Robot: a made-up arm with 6 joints.
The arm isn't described. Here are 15 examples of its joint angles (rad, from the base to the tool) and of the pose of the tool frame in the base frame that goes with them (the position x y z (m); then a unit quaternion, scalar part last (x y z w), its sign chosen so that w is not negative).
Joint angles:
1: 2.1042 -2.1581 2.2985 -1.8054 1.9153 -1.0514
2: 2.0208 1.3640 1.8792 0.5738 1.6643 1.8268
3: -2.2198 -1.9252 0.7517 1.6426 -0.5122 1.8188
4: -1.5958 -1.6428 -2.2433 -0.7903 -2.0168 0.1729
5: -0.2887 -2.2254 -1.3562 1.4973 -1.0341 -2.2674
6: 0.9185 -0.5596 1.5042 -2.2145 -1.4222 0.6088
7: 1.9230 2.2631 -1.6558 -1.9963 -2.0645 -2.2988
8: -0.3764 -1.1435 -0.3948 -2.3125 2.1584 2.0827
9: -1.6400 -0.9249 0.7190 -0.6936 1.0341 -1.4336
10: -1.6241 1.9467 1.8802 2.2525 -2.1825 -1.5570
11: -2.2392 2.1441 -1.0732 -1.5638 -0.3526 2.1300
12: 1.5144 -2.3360 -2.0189 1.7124 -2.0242 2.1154
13: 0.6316 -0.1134 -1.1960 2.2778 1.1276 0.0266
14: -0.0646 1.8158 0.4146 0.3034 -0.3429 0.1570
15: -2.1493 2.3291 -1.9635 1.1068 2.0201 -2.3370
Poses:
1: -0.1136 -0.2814 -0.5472 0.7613 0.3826 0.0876 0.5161
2: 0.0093 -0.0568 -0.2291 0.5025 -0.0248 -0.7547 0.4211
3: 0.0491 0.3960 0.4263 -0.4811 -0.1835 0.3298 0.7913
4: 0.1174 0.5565 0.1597 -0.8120 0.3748 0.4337 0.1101
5: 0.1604 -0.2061 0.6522 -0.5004 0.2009 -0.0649 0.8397
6: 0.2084 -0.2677 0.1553 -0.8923 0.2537 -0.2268 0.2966
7: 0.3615 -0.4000 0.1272 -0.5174 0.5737 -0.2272 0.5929
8: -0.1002 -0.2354 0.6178 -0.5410 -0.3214 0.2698 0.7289
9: -0.2309 0.3821 0.6524 0.4011 0.5017 -0.6784 0.3568
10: -0.0861 0.4737 0.2075 0.5607 -0.1469 -0.6276 0.5197
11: 0.1458 0.5193 0.1530 -0.5712 -0.0930 -0.1253 0.8058
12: 0.1025 -0.3584 0.1902 -0.4348 -0.4647 0.3880 0.6667
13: -0.2132 -0.2517 0.0864 0.9297 0.3118 0.1318 0.1455
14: 0.3456 -0.5733 0.5778 0.0165 0.8670 -0.0302 0.4970
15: 0.5273 0.4119 0.0425 0.5491 -0.7336 0.3640 0.1666
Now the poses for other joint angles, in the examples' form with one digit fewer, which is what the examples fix.
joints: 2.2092 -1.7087 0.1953 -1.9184 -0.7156 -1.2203
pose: 0.286 0.239 -0.137 -0.216 0.043 0.917 0.332
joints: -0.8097 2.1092 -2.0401 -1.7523 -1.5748 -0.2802
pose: -0.075 0.330 0.429 -0.836 -0.522 -0.017 0.167
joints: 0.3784 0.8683 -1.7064 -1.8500 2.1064 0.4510
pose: 0.321 -0.252 0.683 -0.409 0.502 0.408 0.644
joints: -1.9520 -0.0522 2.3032 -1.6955 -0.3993 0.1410
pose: 0.414 0.288 0.171 0.144 0.396 0.429 0.799
